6 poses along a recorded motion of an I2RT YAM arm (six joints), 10 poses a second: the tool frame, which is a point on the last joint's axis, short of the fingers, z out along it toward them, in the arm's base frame.
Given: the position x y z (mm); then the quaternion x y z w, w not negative.
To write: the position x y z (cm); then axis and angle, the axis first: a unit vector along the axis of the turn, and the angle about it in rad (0 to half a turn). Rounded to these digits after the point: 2 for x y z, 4 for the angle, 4 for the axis.
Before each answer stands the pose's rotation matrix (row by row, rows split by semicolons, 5 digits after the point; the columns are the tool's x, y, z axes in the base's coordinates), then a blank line. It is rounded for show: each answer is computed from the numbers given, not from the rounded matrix.
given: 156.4 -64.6 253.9 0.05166 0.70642 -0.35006 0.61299
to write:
-0.24315 0.50216 0.82989; -0.35618 0.74958 -0.55791; -0.90223 -0.43125 -0.00340

15.64 -6.46 25.39 0.0654 0.8941 -0.4431 1.8219
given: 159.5 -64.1 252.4 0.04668 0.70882 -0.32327 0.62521
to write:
-0.21386 0.47040 0.85615; -0.33805 0.78663 -0.51665; -0.91651 -0.39991 -0.00921

15.95 -6.41 25.24 0.0598 0.9082 -0.4142 1.7908
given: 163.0 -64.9 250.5 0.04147 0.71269 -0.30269 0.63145
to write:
-0.19910 0.44138 0.87495; -0.32316 0.81332 -0.48382; -0.92516 -0.37908 -0.01930

16.30 -6.49 25.05 0.0535 0.9191 -0.3904 1.7747
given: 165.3 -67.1 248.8 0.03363 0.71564 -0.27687 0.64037
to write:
-0.17759 0.40273 0.89792; -0.30646 0.84442 -0.43935; -0.93517 -0.35321 -0.02654

16.53 -6.71 24.88 0.0438 0.9317 -0.3605 1.7516
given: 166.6 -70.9 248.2 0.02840 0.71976 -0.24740 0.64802
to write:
-0.15853 0.36152 0.91879; -0.27976 0.87597 -0.39295; -0.94689 -0.31933 -0.03772

16.66 -7.09 24.82 0.0373 0.9450 -0.3248 1.7316
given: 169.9 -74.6 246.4 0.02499 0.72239 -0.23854 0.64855
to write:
-0.15751 0.34552 0.92510; -0.27331 0.88495 -0.37706; -0.94894 -0.31223 -0.04495

16.99 -7.46 24.64 0.0328 0.9491 -0.3134 1.7302
